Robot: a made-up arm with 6 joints.
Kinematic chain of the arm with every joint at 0, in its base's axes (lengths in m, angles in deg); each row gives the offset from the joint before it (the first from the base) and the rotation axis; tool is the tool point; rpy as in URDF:
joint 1: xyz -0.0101 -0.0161 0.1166 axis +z
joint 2: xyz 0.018 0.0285 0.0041 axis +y
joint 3: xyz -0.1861 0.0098 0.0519 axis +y
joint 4: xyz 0.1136 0.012 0.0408 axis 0.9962 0 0.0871
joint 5: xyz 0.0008 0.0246 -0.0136 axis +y
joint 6: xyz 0.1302 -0.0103 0.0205 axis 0.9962 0 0.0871
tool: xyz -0.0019 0.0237 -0.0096 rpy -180 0 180
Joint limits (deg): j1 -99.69..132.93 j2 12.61..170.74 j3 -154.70..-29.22 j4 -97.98..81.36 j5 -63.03..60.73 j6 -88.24..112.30
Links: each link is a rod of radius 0.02 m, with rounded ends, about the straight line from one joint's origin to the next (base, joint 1, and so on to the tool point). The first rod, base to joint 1, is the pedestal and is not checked.
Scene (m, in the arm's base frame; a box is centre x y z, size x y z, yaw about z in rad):
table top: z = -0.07
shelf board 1: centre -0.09 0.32 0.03 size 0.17 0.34 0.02 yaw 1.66
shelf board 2: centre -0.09 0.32 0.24 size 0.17 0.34 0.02 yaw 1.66
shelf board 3: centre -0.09 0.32 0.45 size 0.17 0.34 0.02 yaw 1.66
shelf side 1: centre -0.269 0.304 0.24 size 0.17 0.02 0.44 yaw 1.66
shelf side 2: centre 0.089 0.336 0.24 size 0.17 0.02 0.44 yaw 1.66
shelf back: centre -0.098 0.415 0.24 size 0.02 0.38 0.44 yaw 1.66
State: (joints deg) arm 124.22 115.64 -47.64 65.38 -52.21 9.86
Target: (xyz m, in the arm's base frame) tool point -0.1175 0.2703 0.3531
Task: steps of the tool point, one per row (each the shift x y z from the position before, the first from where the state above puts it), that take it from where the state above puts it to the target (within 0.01 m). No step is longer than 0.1 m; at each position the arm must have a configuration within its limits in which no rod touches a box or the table.
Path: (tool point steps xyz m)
1: -0.0026 -0.0179 0.0006
2: -0.0004 -0.0198 -0.0001
3: 0.0018 -0.0209 -0.0002
4: 0.0041 -0.0215 -0.0003
5: 0.0061 -0.0214 0.0000
6: -0.0004 0.0120 0.0397
7: 0.0060 0.0059 0.0437
8: 0.0130 -0.0018 0.0453
9: 0.0200 -0.0103 0.0436
10: 0.0260 -0.0188 0.0387
11: -0.0148 0.0589 0.0078
12: 0.0038 0.0642 -0.0078

